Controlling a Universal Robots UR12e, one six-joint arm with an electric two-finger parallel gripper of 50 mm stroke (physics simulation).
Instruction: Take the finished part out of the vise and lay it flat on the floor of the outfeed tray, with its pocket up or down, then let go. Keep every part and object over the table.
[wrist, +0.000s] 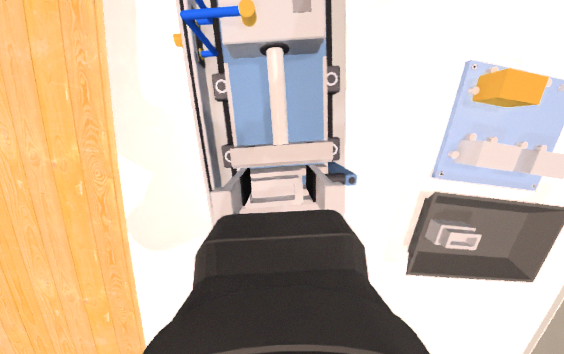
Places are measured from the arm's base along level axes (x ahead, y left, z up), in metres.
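Where they show: gripper, fingertip midpoint: (278, 178).
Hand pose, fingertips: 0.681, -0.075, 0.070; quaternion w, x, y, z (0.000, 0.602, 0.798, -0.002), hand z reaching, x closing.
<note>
Each offset is from my fingertips to the top centre of the thing, as dx, dy, dz. "spot": to the spot under its first point.
The finished part {+0.016, -0.002, +0.000} (273, 192), light grey with a rectangular pocket facing up, sits in the vise {-0.055, -0.017, -0.016} (281, 155) at the centre of the wrist view, next to the wide jaw bar. My gripper (278, 178) is open, with one dark-padded finger to the left of the part and one to the right. Narrow gaps show beside the part; how deep the fingertips reach is hard to tell. The near side of the part and the near jaw are partly hidden by the gripper body. The dark outfeed tray {spot: +0.090, +0.458, -0.084} (520, 271) stands at the right.
Light grey pocketed work {+0.050, +0.297, -0.068} (457, 236) lies in the tray's left part; whether it is one or two pieces is unclear. A blue plate {spot: -0.113, +0.236, -0.110} (450, 122) beyond the tray carries an orange block {-0.168, +0.280, -0.071} (510, 87) and grey blocks {-0.079, +0.290, -0.071} (500, 156). Blue bars with yellow ends {spot: -0.124, -0.054, -0.005} (247, 10) stand at the vise's upper left.
</note>
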